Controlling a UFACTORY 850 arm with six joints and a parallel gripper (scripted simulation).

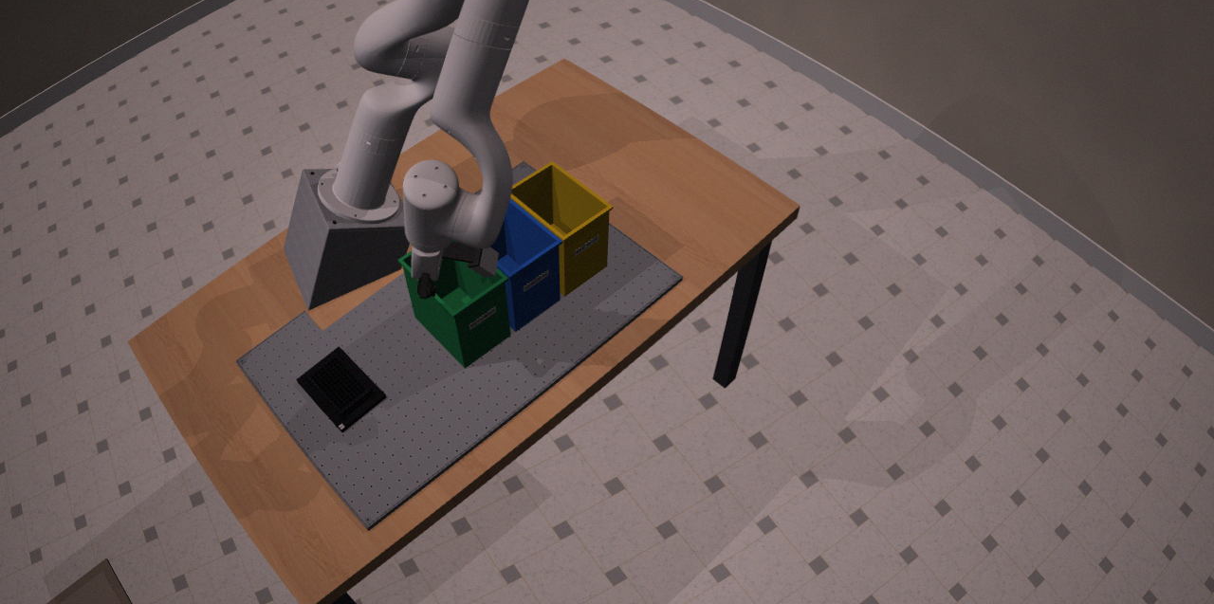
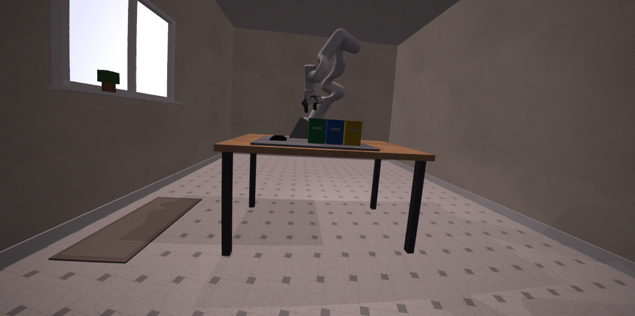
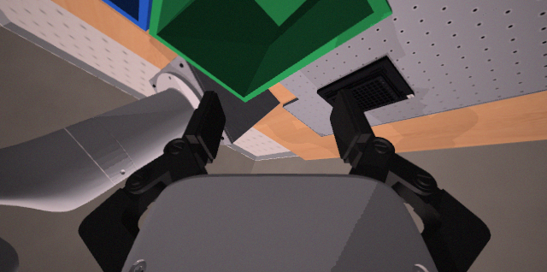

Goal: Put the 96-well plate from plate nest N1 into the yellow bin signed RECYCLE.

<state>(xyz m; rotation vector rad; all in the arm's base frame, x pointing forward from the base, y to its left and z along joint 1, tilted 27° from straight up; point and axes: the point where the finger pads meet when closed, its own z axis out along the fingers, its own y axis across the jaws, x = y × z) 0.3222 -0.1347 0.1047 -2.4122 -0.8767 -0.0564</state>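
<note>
My gripper is now 9 cm past the black 96-well plate, 22 cm to the left of it and 22 cm above it. From my hand the other things lie so: black plate nest 9 cm behind, 23 cm to the right, 24 cm below; green bin 1 cm behind, 6 cm to the left, 15 cm below; blue bin 19 cm to the left, 15 cm below.
</note>
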